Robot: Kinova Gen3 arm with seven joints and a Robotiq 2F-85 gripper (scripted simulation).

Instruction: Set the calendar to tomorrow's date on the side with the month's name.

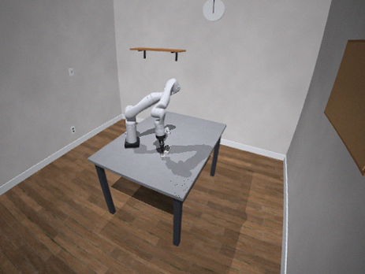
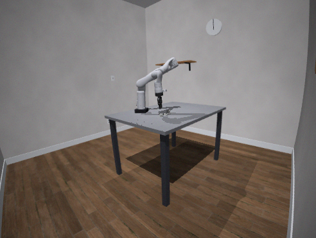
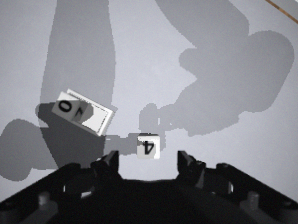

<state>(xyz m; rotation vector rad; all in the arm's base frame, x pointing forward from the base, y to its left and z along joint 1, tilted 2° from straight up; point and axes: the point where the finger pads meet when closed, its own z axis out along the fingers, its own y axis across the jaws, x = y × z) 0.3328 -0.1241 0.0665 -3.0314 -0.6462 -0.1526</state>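
Now: hand 8 cm above the white digit cube. From my hand the other things lie so: calendar tray: 11 cm to the left, 9 cm below, 1 cm ahead.
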